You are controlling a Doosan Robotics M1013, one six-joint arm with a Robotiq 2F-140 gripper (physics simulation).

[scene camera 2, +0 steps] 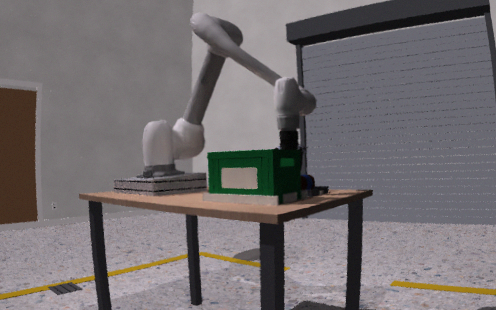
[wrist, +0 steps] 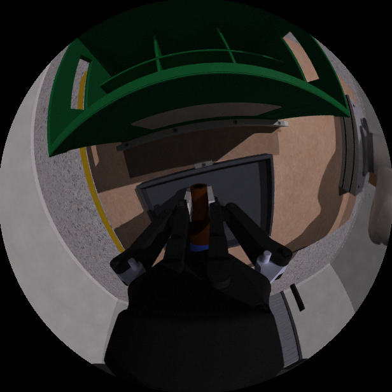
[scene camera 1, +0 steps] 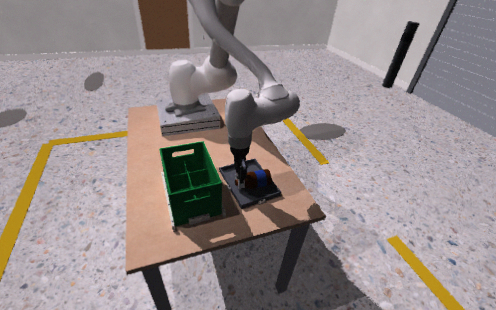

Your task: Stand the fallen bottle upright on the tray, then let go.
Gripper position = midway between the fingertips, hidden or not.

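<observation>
There is a brown bottle [wrist: 199, 226] that I can see, and I see my gripper [wrist: 199, 194] as well.
</observation>
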